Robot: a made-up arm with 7 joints. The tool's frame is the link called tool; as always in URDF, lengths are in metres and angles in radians. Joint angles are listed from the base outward. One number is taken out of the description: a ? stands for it. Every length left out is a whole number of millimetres.
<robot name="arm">
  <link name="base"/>
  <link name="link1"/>
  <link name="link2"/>
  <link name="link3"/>
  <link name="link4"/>
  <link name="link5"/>
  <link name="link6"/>
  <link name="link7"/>
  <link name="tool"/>
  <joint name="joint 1" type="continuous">
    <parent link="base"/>
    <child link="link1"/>
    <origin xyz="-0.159 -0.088 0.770" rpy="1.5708 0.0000 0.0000"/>
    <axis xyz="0 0 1"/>
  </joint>
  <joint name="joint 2" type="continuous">
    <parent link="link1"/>
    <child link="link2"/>
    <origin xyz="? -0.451 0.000" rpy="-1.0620 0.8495 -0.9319"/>
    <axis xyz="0 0 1"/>
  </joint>
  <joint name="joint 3" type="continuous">
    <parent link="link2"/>
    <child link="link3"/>
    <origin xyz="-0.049 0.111 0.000" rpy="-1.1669 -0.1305 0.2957"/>
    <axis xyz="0 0 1"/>
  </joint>
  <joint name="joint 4" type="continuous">
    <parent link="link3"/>
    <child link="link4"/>
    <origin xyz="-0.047 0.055 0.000" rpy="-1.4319 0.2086 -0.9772"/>
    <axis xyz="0 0 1"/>
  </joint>
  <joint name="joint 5" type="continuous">
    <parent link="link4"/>
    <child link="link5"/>
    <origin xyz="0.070 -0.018 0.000" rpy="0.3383 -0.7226 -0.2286"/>
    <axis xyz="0 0 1"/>
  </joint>
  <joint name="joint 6" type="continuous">
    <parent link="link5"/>
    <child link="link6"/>
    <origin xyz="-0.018 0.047 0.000" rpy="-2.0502 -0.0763 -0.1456"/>
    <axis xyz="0 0 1"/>
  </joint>
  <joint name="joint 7" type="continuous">
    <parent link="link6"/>
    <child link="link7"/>
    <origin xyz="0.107 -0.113 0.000" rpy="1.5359 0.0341 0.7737"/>
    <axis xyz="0 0 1"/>
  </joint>
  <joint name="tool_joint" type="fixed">
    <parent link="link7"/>
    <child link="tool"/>
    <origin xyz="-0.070 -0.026 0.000" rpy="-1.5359 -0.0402 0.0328"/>
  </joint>
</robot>
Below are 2 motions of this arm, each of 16 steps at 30 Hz.
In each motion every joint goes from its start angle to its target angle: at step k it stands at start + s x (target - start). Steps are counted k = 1, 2, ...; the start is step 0. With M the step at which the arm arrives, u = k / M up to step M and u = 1 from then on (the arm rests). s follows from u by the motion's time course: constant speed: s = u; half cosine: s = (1 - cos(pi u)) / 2; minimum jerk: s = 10 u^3 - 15 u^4 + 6 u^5.
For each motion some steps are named. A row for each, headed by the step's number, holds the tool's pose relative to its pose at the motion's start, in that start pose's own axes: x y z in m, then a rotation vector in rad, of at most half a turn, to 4 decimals.
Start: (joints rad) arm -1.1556 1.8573 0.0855 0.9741 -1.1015 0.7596 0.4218
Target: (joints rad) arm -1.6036 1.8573 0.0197 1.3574 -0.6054 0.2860 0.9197
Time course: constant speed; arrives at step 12
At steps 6, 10, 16:
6: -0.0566 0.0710 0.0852 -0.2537 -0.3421 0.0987
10: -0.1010 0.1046 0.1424 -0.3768 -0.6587 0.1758
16: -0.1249 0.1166 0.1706 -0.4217 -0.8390 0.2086

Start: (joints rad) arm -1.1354 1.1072 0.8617 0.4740 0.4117 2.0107 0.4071
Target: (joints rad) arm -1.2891 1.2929 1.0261 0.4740 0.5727 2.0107 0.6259
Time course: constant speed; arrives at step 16
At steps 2, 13, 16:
2: -0.0080 0.0064 0.0021 -0.0024 -0.0242 -0.0288
13: -0.0518 0.0412 0.0107 -0.0083 -0.1459 -0.1800
16: -0.0638 0.0506 0.0123 -0.0079 -0.1756 -0.2190

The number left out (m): 0.036
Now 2 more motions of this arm.
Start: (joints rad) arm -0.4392 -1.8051 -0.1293 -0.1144 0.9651 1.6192 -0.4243
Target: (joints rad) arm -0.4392 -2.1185 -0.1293 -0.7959 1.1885 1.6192 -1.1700
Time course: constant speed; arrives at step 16
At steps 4, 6, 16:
4: 0.0185 -0.0048 0.0072 -0.0246 0.2960 0.1063
6: 0.0294 -0.0061 0.0102 -0.0453 0.4455 0.1578
16: 0.0966 0.0028 0.0081 -0.2272 1.1961 0.3977

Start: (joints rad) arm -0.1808 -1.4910 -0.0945 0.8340 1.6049 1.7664 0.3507
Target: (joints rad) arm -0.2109 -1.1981 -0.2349 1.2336 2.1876 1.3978 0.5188
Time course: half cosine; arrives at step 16
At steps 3, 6, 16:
3: -0.0097 0.0018 0.0110 -0.0526 0.0227 -0.0719
6: -0.0318 0.0114 0.0406 -0.1994 0.0885 -0.2581
16: -0.0530 0.0724 0.1250 -0.7177 0.3561 -0.7502

